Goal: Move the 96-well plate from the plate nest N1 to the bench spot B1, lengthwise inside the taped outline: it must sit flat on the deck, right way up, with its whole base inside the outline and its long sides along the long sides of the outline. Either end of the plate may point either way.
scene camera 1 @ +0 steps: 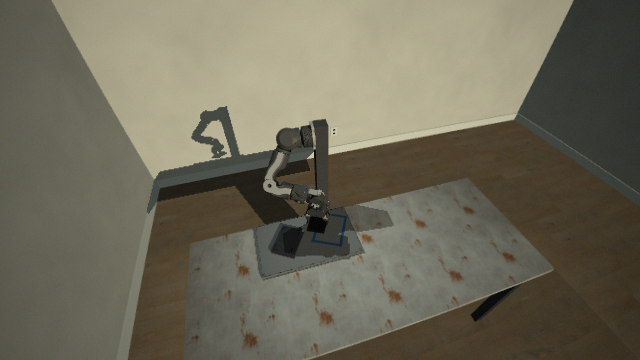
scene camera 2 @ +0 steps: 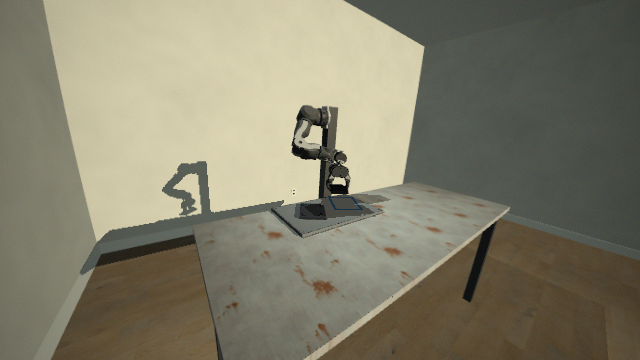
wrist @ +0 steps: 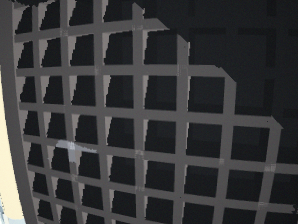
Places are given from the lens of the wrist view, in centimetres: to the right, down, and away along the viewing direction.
dark 96-well plate (wrist: 196, 56): 1, -1, 5
